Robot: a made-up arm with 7 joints. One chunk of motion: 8 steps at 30 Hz.
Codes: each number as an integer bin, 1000 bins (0 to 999) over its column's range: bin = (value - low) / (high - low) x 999, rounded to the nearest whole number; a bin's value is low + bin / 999 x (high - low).
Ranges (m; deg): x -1.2..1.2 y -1.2..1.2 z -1.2..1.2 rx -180..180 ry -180..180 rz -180..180
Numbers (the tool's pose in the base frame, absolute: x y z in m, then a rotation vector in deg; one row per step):
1: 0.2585 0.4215 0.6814 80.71 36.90 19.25
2: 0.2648 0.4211 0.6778 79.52 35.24 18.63
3: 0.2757 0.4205 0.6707 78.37 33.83 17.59
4: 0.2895 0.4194 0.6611 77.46 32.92 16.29
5: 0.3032 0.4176 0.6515 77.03 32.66 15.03
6: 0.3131 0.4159 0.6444 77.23 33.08 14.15
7: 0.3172 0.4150 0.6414 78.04 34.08 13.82
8: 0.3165 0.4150 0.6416 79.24 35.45 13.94
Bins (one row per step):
1: 607 675 783 723 602 553
2: 610 675 782 720 597 551
3: 614 675 779 717 593 548
4: 620 674 775 714 591 545
5: 626 673 771 713 590 541
6: 630 673 768 714 591 539
7: 632 672 766 716 594 538
8: 631 672 767 719 598 538

